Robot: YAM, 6 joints.
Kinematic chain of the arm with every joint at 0, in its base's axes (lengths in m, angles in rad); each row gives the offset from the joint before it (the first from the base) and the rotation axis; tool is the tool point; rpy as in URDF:
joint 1: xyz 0 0 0.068 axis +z
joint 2: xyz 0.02 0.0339 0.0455 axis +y
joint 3: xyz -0.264 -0.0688 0 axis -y
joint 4: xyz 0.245 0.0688 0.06 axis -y
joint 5: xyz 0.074 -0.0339 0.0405 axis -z
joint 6: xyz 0.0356 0 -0.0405 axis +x
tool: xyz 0 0 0 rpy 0 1.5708 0
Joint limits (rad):
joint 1: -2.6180..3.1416
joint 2: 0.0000..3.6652
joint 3: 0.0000..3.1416
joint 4: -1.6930..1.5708
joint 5: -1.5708..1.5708
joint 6: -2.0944..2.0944
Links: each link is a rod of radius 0.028 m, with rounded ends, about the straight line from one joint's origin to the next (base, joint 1, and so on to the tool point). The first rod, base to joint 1, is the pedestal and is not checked.
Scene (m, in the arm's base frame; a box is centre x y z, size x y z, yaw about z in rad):
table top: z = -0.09
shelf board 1: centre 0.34 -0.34 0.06 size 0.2 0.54 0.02 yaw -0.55
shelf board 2: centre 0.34 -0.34 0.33 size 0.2 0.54 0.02 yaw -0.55
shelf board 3: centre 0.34 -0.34 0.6 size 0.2 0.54 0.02 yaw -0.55
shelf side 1: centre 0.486 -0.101 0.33 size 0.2 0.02 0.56 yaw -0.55
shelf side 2: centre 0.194 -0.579 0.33 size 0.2 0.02 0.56 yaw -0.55
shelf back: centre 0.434 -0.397 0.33 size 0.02 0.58 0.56 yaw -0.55
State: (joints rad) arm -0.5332 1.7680 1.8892 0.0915 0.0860 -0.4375
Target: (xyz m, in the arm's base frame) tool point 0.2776 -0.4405 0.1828
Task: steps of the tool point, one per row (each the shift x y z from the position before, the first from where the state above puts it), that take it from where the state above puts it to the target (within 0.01 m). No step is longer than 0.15 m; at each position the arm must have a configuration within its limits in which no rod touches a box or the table.
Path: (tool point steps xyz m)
1: -0.0492 0.0307 0.0114
2: -0.0499 0.0306 -0.0001
3: -0.0487 0.0293 -0.0113
4: 0.0068 -0.0953 -0.0965
5: -0.0488 -0.0741 -0.1045
6: -0.0825 -0.0291 -0.1009
7: 0.0569 -0.0540 0.0077
8: 0.0661 -0.0407 -0.0001
9: 0.0713 -0.0245 -0.0076

